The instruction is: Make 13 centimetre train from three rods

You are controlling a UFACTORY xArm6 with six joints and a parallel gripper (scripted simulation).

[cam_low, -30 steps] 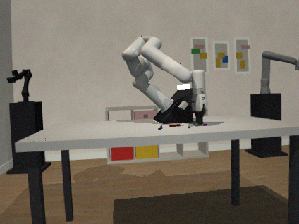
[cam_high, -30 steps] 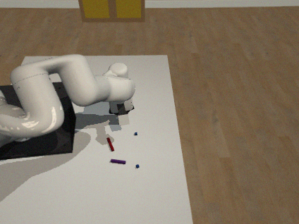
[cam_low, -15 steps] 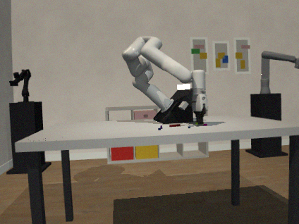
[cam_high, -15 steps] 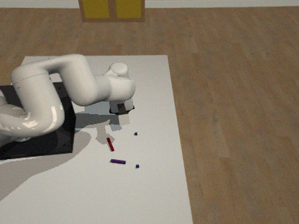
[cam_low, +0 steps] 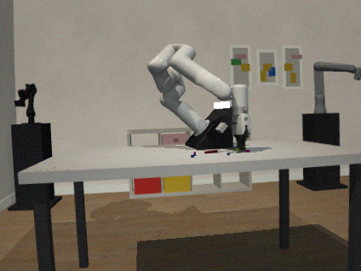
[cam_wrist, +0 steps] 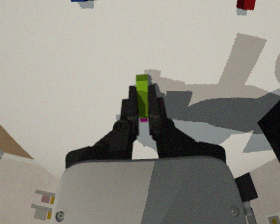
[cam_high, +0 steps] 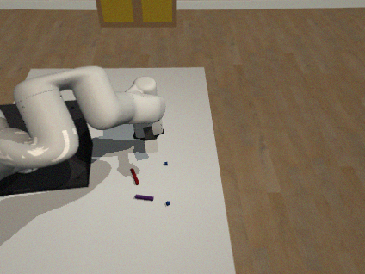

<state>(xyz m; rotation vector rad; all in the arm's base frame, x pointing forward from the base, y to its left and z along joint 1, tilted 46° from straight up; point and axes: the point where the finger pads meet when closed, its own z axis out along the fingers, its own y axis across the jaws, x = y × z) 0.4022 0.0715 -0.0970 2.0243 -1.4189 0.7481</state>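
The magenta rod is 10 mm behind my hand, 40 mm to the left of it and 30 mm below it. The rest, counted from my hand: red rod (40 mm behind, 140 mm to the right, 30 mm below); purple rod (220 mm to the right, 30 mm below); lime rod (20 mm below).
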